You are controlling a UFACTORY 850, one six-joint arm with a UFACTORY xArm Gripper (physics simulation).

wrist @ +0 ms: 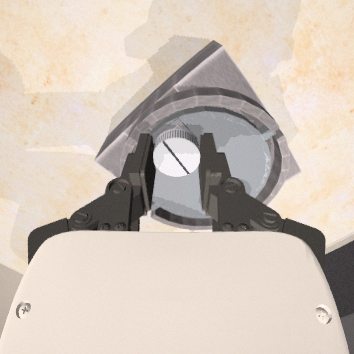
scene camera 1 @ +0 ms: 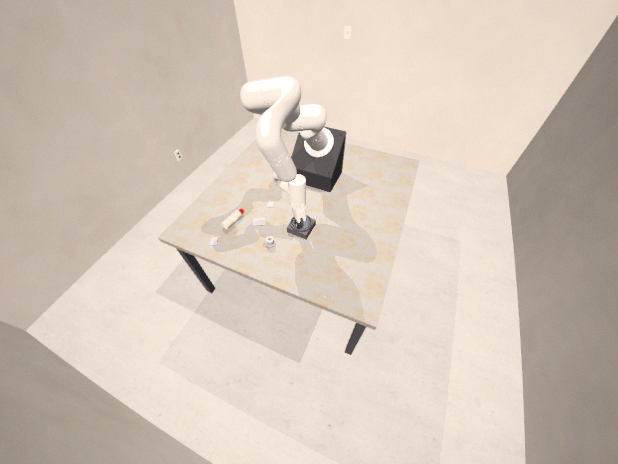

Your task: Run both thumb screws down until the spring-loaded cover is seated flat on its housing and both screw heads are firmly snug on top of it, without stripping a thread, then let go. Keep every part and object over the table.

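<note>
The dark square housing (scene camera 1: 301, 232) (wrist: 220, 70) sits on the table (scene camera 1: 385, 200), with a raised round rim. Inside the rim lies the grey-blue round cover (wrist: 245, 150); whether it is flat cannot be told. One thumb screw (wrist: 169, 162), with a bright slotted head and knurled side, stands over the cover, its slot running diagonally. My gripper (scene camera 1: 300, 223) (wrist: 176, 151) points down over the housing and is shut on this screw's head, one finger on each side. The other thumb screw does not show in the wrist view. The screw's shank is hidden under its head.
A cream cylinder (scene camera 1: 231, 220) with a red end lies left of the housing. A small round white-and-grey part (scene camera 1: 270, 242) stands at the front left. Flat white pieces (scene camera 1: 259, 221) (scene camera 1: 270, 204) (scene camera 1: 214, 241) lie nearby. The black robot base (scene camera 1: 320, 177) is at the back.
</note>
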